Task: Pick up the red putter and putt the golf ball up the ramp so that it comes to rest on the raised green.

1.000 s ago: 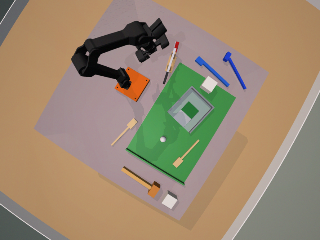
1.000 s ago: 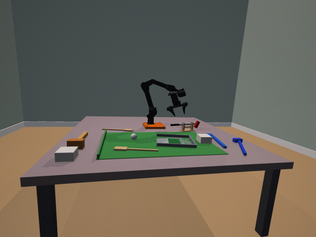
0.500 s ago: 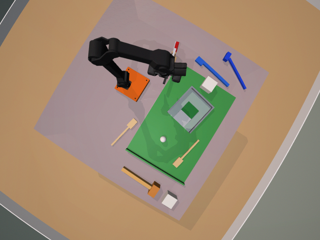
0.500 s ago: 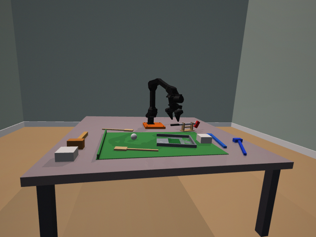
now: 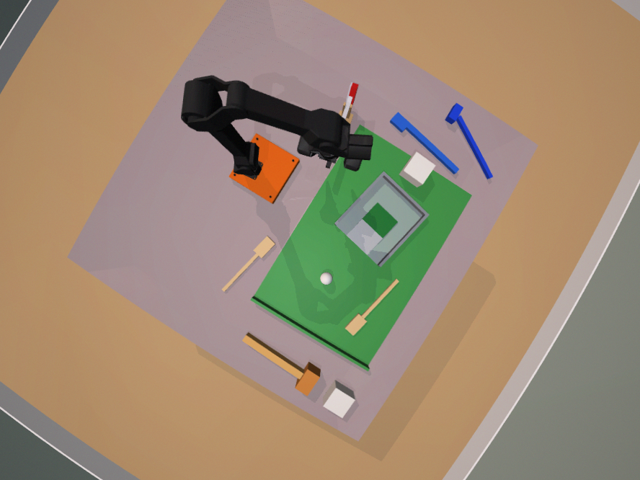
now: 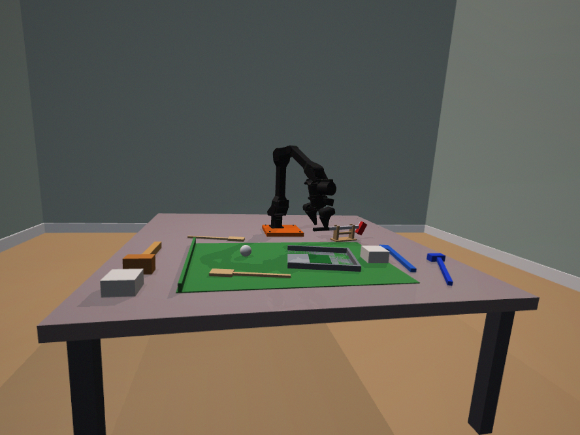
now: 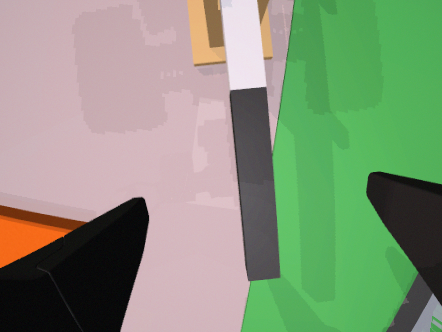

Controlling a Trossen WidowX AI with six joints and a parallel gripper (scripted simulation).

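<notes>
My gripper tip is 20 mm past the red putter, 110 mm to the right of it and 10 mm above it. From my gripper tip the other things lie so: wooden stand (20 mm behind, 130 mm to the left, 40 mm below); white golf ball (170 mm ahead, 370 mm to the right, 50 mm below).
</notes>
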